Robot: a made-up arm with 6 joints. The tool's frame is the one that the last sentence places.
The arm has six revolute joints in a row. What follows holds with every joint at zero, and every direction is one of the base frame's.
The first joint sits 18 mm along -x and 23 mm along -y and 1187 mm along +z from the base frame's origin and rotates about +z.
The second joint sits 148 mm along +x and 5 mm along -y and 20 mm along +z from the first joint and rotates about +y.
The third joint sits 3 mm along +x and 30 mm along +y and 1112 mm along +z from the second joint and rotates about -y.
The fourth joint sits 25 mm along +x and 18 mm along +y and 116 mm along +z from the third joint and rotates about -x.
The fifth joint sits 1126 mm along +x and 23 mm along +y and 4 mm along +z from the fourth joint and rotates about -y.
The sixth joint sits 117 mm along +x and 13 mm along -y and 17 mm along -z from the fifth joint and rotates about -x.
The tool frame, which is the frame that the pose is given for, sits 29 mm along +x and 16 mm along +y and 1 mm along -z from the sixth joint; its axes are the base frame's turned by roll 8.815, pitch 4.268 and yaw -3.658 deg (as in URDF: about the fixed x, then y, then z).
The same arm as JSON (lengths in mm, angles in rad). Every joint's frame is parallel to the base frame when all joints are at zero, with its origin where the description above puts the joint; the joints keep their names.
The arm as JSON. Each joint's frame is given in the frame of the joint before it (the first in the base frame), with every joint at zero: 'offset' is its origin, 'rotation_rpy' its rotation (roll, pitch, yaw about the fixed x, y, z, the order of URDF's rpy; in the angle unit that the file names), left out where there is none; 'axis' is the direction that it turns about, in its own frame. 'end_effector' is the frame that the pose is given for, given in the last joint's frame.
{"length_unit": "mm", "angle_unit": "rad", "chain": [{"id": "joint 1", "offset": [-18.0, -23.0, 1187.0], "axis": [0.0, 0.0, 1.0]}, {"id": "joint 2", "offset": [148.0, -5.0, 20.0], "axis": [0.0, 1.0, 0.0]}, {"id": "joint 3", "offset": [3.0, 30.0, 1112.0], "axis": [0.0, -1.0, 0.0]}, {"id": "joint 4", "offset": [25.0, 18.0, 116.0], "axis": [-1.0, 0.0, 0.0]}, {"id": "joint 5", "offset": [1126.0, 23.0, 4.0], "axis": [0.0, -1.0, 0.0]}, {"id": "joint 6", "offset": [117.0, -13.0, -17.0], "axis": [-1.0, 0.0, 0.0]}], "end_effector": {"offset": [29.0, 16.0, -1.0], "rotation_rpy": [0.1539, 0.0745, -0.0638]}}
